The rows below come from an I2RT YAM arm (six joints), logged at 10 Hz.
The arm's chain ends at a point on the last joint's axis. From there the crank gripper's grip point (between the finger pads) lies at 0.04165 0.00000 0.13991 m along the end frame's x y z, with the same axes.
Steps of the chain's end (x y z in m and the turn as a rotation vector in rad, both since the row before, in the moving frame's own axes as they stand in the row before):
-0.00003, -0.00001, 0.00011, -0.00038, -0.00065, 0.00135
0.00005, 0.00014, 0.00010, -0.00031, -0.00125, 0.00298
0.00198, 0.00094, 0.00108, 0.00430, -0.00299, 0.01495
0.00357, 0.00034, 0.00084, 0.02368, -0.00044, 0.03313
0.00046, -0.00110, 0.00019, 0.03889, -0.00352, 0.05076
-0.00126, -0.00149, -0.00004, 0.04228, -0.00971, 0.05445
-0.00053, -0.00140, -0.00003, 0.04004, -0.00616, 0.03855
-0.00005, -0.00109, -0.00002, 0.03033, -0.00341, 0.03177
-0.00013, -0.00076, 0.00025, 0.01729, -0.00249, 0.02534
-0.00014, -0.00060, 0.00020, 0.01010, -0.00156, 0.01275
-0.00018, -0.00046, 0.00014, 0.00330, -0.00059, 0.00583
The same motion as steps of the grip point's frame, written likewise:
-0.00012, 0.00010, 0.00014, -0.00038, -0.00065, 0.00135
-0.00013, 0.00031, 0.00015, -0.00031, -0.00125, 0.00298
0.00156, 0.00096, 0.00120, 0.00430, -0.00299, 0.01495
0.00354, -0.00159, 0.00084, 0.02368, -0.00044, 0.03313
0.00005, -0.00444, 0.00027, 0.03889, -0.00352, 0.05076
-0.00252, -0.00518, 0.00028, 0.04228, -0.00971, 0.05445
-0.00132, -0.00542, 0.00014, 0.04004, -0.00616, 0.03855
-0.00048, -0.00402, 0.00008, 0.03033, -0.00341, 0.03177
-0.00046, -0.00213, 0.00034, 0.01729, -0.00249, 0.02534
-0.00035, -0.00148, 0.00026, 0.01010, -0.00156, 0.01275
-0.00026, -0.00068, 0.00016, 0.00330, -0.00059, 0.00583

